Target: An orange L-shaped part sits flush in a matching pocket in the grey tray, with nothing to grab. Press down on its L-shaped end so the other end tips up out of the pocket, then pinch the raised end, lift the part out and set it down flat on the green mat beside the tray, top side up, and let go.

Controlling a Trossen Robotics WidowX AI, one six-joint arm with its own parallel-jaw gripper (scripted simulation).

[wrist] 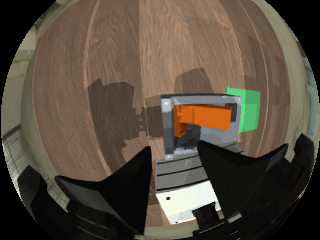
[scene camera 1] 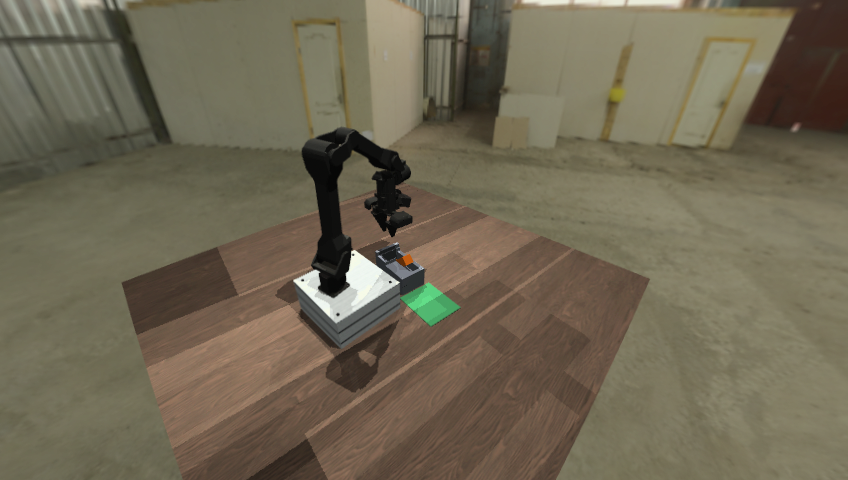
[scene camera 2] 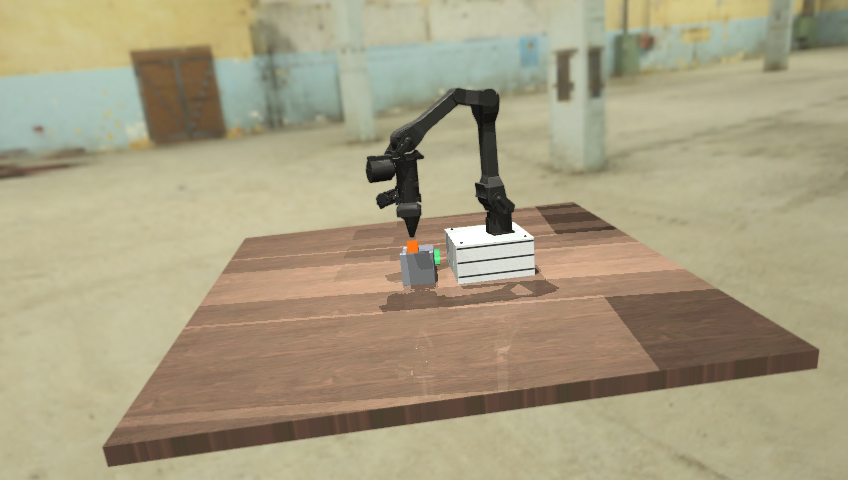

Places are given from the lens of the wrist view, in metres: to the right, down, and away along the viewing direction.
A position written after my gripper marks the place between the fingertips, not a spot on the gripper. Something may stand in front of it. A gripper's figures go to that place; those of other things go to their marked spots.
my gripper point(wrist: 174, 148): 0.01, 0.02, 0.10
orange L-shaped part point(wrist: 215, 116): 0.08, -0.01, 0.15
green mat point(wrist: 250, 104): 0.25, -0.05, 0.22
The marked spots on the orange L-shaped part and the green mat are 0.19 m apart.
